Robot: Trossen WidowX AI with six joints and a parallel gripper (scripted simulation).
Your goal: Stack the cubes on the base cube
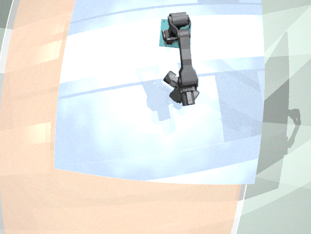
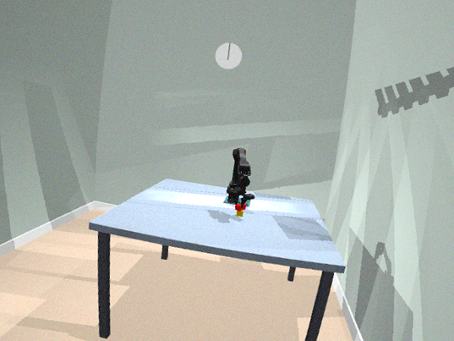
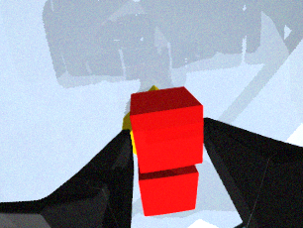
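Right now my gripper tip is 10 mm past the yellow cube, 10 mm to the right of it and 40 mm above it.
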